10 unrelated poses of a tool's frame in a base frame.
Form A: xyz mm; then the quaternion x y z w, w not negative.
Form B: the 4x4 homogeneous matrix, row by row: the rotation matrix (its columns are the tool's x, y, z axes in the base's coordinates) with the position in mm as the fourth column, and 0 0 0 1 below. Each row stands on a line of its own. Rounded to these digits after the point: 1 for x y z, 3 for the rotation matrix.
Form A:
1: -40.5, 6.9, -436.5, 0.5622, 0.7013, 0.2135, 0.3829
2: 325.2, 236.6, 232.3, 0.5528, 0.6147, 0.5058, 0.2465
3: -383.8, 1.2, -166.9, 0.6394, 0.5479, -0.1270, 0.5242
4: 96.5, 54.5, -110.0, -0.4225, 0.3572, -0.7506, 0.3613
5: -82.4, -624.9, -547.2, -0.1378, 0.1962, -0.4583, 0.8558
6: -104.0, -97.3, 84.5, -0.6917, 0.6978, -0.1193, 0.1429
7: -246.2, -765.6, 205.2, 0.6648, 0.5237, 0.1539, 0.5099
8: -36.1, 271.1, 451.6, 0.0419, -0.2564, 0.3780, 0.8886
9: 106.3, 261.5, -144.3, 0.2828, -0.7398, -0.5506, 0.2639
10: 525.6, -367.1, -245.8, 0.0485, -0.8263, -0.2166, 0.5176
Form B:
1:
-0.075, 0.625, 0.777, -40.5
0.952, 0.277, -0.131, 6.9
-0.297, 0.730, -0.616, -436.5
0, 0, 0, 1

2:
-0.267, 0.430, 0.862, 325.2
0.929, -0.123, 0.349, 236.6
0.256, 0.894, -0.367, 232.3
0, 0, 0, 1

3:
0.367, 0.834, 0.412, -383.8
0.568, 0.150, -0.810, 1.2
-0.737, 0.531, -0.418, -166.9
0, 0, 0, 1

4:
-0.382, 0.241, 0.892, 96.5
-0.844, -0.484, -0.231, 54.5
0.376, -0.841, 0.388, -110.0
0, 0, 0, 1

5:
0.503, 0.730, 0.462, -82.4
-0.839, 0.542, 0.056, -624.9
-0.210, -0.416, 0.885, -547.2
0, 0, 0, 1

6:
-0.002, -0.931, 0.364, -104.0
-0.999, 0.015, 0.031, -97.3
-0.034, -0.364, -0.931, 84.5
0, 0, 0, 1

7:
0.404, 0.539, 0.739, -246.2
0.853, 0.069, -0.517, -765.6
-0.329, 0.839, -0.433, 205.2
0, 0, 0, 1

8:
0.583, -0.693, -0.424, -36.1
0.650, 0.711, -0.268, 271.1
0.487, -0.119, 0.865, 451.6
0, 0, 0, 1

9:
-0.701, -0.128, -0.702, 106.3
-0.709, 0.234, 0.665, 261.5
0.079, 0.964, -0.254, -144.3
0, 0, 0, 1

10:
-0.459, 0.144, -0.876, 525.6
-0.304, 0.901, 0.308, -367.1
0.834, 0.408, -0.370, -245.8
0, 0, 0, 1

